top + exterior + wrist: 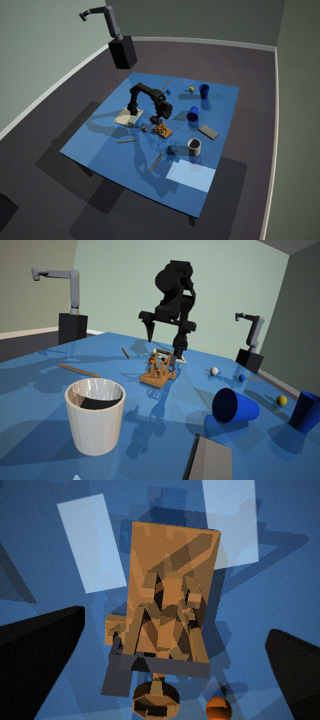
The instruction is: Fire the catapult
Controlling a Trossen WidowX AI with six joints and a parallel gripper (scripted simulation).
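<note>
My gripper tip is now 19 cm past the orange ball, 12 cm above it and 1 cm to the left of it. Round my gripper tip: grey slab (33 cm ahead, 13 cm below, 10 cm to the left); then white mug (27 cm ahead, 11 cm to the right, 11 cm below); then catapult (8 cm below, 6 cm behind, 4 cm to the left).
</note>
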